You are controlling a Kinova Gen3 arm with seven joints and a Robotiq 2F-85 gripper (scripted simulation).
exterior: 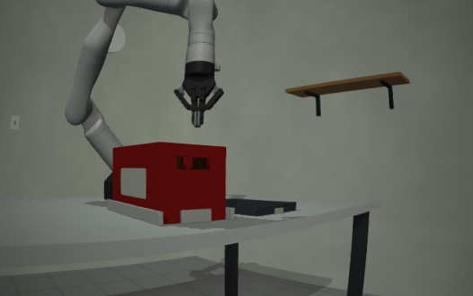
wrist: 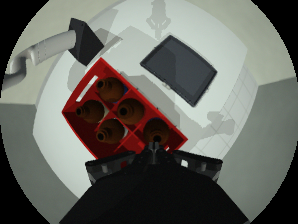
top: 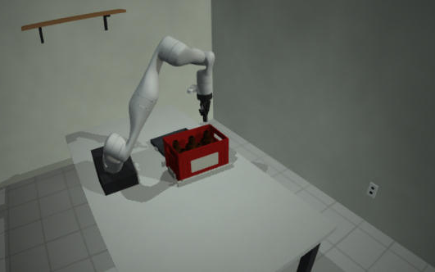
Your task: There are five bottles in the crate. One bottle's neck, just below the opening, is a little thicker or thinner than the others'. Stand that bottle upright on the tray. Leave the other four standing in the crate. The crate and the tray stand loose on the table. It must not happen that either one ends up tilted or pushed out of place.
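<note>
The red crate is 16 cm below my hand, 8 cm behind it and 5 cm to the right of it. The rest, counted from my hand: dark tray: 23 cm to the left, 23 cm below, 9 cm behind.
</note>
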